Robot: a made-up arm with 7 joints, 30 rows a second.
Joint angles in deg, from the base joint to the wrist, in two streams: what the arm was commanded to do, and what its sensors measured. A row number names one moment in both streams.
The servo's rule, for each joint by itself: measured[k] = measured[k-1] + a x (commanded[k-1-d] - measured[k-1]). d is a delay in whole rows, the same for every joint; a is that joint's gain. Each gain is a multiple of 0.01, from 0.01 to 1. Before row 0 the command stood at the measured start. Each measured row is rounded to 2 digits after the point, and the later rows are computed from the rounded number. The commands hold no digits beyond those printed.
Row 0, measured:
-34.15 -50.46 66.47 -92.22 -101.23 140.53 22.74
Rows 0 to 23, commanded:
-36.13 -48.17 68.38 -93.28 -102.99 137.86 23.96
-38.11 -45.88 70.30 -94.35 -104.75 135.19 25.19
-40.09 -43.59 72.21 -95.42 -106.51 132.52 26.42
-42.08 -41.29 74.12 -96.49 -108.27 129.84 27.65
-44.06 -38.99 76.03 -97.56 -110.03 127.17 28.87
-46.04 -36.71 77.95 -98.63 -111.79 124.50 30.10
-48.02 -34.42 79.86 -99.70 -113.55 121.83 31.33
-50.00 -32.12 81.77 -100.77 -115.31 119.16 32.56
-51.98 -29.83 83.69 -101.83 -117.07 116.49 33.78
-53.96 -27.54 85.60 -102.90 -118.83 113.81 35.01
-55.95 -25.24 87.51 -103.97 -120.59 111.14 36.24
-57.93 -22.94 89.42 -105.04 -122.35 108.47 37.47
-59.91 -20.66 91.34 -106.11 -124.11 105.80 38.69
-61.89 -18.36 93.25 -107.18 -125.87 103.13 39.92
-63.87 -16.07 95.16 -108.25 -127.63 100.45 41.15
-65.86 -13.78 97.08 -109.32 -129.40 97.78 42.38
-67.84 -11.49 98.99 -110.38 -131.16 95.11 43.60
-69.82 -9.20 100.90 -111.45 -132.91 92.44 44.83
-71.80 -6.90 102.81 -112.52 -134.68 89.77 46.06
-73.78 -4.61 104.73 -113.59 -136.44 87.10 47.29
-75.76 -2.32 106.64 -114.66 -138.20 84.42 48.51
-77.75 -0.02 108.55 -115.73 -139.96 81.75 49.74
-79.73 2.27 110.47 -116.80 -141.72 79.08 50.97
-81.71 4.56 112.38 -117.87 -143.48 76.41 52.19
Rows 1 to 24, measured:
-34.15 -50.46 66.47 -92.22 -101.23 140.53 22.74
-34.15 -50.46 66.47 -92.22 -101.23 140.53 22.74
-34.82 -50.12 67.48 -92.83 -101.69 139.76 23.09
-35.94 -49.48 68.97 -93.71 -102.49 138.43 23.70
-37.35 -48.60 70.69 -94.70 -103.54 136.72 24.49
-38.96 -47.50 72.51 -95.74 -104.77 134.72 25.41
-40.69 -46.22 74.38 -96.80 -106.14 132.53 26.41
-42.51 -44.79 76.27 -97.86 -107.61 130.20 27.48
-44.38 -43.23 78.17 -98.93 -109.15 127.77 28.60
-46.29 -41.56 80.08 -100.00 -110.75 125.27 29.75
-48.22 -39.80 81.99 -101.06 -112.39 122.72 30.92
-50.17 -37.96 83.90 -102.13 -114.06 120.14 32.11
-52.14 -36.05 85.81 -103.20 -115.76 117.53 33.31
-54.11 -34.08 87.72 -104.27 -117.47 114.90 34.52
-56.08 -32.07 89.64 -105.34 -119.20 112.26 35.73
-58.06 -30.01 91.55 -106.41 -120.93 109.61 36.95
-60.04 -27.92 93.46 -107.48 -122.67 106.95 38.17
-62.02 -25.80 95.38 -108.55 -124.42 104.29 39.39
-64.00 -23.65 97.29 -109.61 -126.17 101.63 40.61
-65.98 -21.48 99.20 -110.68 -127.92 98.96 41.83
-67.96 -19.29 101.11 -111.75 -129.68 96.29 43.06
-69.94 -17.09 103.03 -112.82 -131.44 93.62 44.29
-71.92 -14.87 104.94 -113.89 -133.20 90.95 45.51
-73.90 -12.64 106.85 -114.96 -134.96 88.28 46.74
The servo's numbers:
d 2
a 0.34 0.15 0.53 0.58 0.26 0.29 0.29

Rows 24 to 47, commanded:
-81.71 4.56 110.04 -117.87 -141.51 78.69 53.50
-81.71 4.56 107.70 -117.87 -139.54 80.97 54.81
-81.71 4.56 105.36 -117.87 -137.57 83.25 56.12
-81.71 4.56 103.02 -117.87 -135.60 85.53 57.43
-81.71 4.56 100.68 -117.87 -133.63 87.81 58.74
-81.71 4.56 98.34 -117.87 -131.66 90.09 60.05
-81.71 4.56 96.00 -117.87 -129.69 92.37 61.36
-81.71 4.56 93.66 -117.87 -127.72 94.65 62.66
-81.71 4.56 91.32 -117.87 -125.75 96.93 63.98
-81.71 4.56 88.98 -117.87 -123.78 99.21 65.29
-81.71 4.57 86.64 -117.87 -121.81 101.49 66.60
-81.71 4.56 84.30 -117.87 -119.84 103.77 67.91
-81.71 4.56 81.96 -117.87 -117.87 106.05 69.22
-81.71 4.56 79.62 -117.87 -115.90 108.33 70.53
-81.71 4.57 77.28 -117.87 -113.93 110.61 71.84
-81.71 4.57 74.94 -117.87 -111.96 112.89 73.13
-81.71 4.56 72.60 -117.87 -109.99 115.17 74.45
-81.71 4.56 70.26 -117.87 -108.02 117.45 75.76
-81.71 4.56 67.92 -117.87 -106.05 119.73 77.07
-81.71 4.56 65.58 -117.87 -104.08 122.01 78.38
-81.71 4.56 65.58 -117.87 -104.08 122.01 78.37
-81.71 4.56 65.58 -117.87 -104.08 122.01 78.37
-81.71 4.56 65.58 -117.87 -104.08 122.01 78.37
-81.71 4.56 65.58 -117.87 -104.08 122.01 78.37
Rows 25 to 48, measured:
-75.88 -10.40 108.77 -116.03 -136.72 85.61 47.97
-77.86 -8.16 110.68 -117.10 -138.48 82.94 49.19
-79.17 -6.25 110.34 -117.55 -139.27 81.71 50.44
-80.03 -4.63 108.94 -117.74 -139.34 81.50 51.71
-80.60 -3.25 107.04 -117.82 -138.88 82.01 52.99
-80.98 -2.08 104.91 -117.85 -138.03 83.03 54.28
-81.23 -1.08 102.67 -117.86 -136.89 84.42 55.57
-81.39 -0.23 100.38 -117.87 -135.53 86.06 56.87
-81.50 0.49 98.06 -117.87 -134.01 87.89 58.17
-81.57 1.10 95.73 -117.87 -132.37 89.85 59.47
-81.62 1.62 93.39 -117.87 -130.65 91.90 60.78
-81.65 2.06 91.05 -117.87 -128.86 94.02 62.09
-81.67 2.44 88.71 -117.87 -127.03 96.19 63.40
-81.68 2.76 86.37 -117.87 -125.16 98.39 64.71
-81.69 3.03 84.03 -117.87 -123.26 100.61 66.02
-81.70 3.26 81.69 -117.87 -121.35 102.85 67.33
-81.70 3.46 79.35 -117.87 -119.42 105.10 68.64
-81.70 3.63 77.01 -117.87 -117.48 107.36 69.94
-81.70 3.77 74.67 -117.87 -115.53 109.62 71.25
-81.70 3.89 72.33 -117.87 -113.58 111.89 72.56
-81.70 3.99 69.99 -117.87 -111.62 114.16 73.87
-81.70 4.08 67.65 -117.87 -109.66 116.44 75.18
-81.70 4.15 66.55 -117.87 -108.21 118.06 76.11
-81.70 4.21 66.04 -117.87 -107.14 119.21 76.77

